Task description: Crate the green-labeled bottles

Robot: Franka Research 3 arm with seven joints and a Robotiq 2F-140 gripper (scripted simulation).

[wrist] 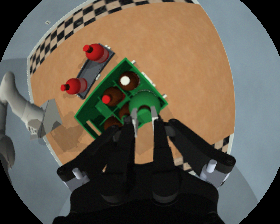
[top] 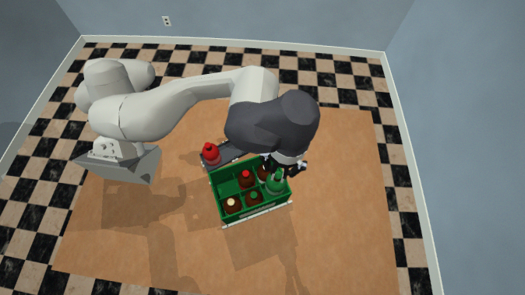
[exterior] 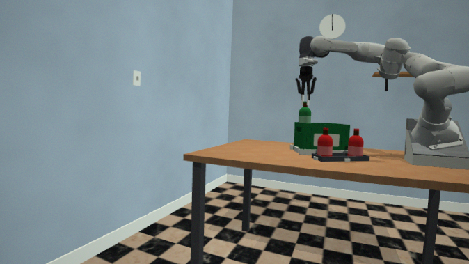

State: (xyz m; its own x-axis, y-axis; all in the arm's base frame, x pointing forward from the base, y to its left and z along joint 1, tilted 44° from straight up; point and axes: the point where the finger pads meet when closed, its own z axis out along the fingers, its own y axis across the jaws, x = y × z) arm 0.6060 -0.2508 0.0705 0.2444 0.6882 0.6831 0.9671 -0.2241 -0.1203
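Now: hand 90 mm above the green-labeled bottle. From my hand the other things lie so: green crate (100 mm behind, 10 mm to the left, 230 mm below); dark tray (200 mm behind, 210 mm to the left, 300 mm below).
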